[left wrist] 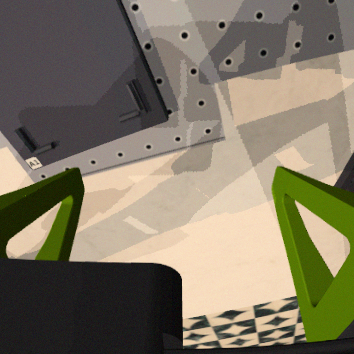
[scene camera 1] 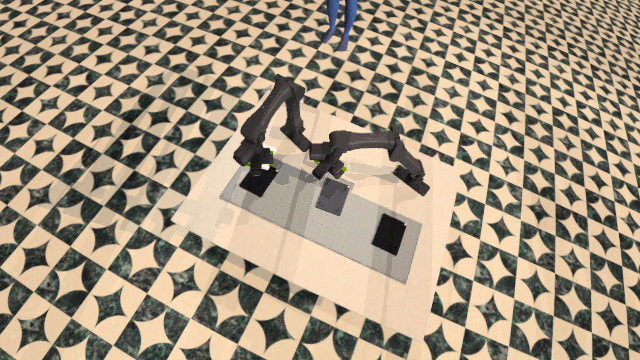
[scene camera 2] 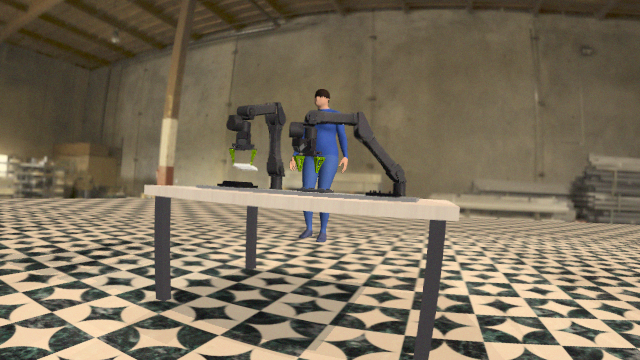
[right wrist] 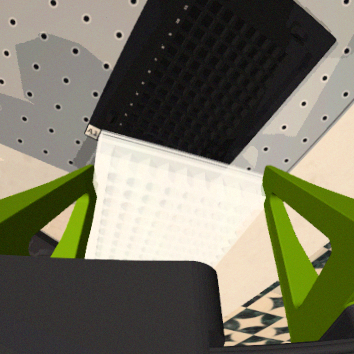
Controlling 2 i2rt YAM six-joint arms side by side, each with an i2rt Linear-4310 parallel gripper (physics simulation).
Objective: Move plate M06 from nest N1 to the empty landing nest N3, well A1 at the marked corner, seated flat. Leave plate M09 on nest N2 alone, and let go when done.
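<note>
My right gripper point(scene camera 1: 260, 160) point(scene camera 2: 244, 162) point(right wrist: 179, 175) is shut on a white well plate point(scene camera 2: 245, 167) point(right wrist: 160, 205), taken as M06; its label does not show. It holds the plate in the air, near and above a black gridded plate point(scene camera 1: 257, 185) point(scene camera 2: 237, 184) point(right wrist: 215, 75) on a nest marked A1 at one corner, left in scene camera 1. My left gripper point(scene camera 1: 330, 166) point(scene camera 2: 309, 171) point(left wrist: 177, 177) is open and empty above the table. A dark grey nest point(scene camera 1: 334, 198) point(left wrist: 60, 70) with corner brackets and an A1 tag stands mid-board, bare. Nest numbers are unreadable.
A third, black nest point(scene camera 1: 390, 234) point(scene camera 2: 380, 193) is at the right end of the perforated board point(scene camera 1: 357, 225) point(right wrist: 55, 85); whether it bears a plate is unclear. The board lies on a pale table point(scene camera 1: 300, 280) point(scene camera 2: 300, 201). A person in blue point(scene camera 1: 342, 22) point(scene camera 2: 327, 135) stands behind.
</note>
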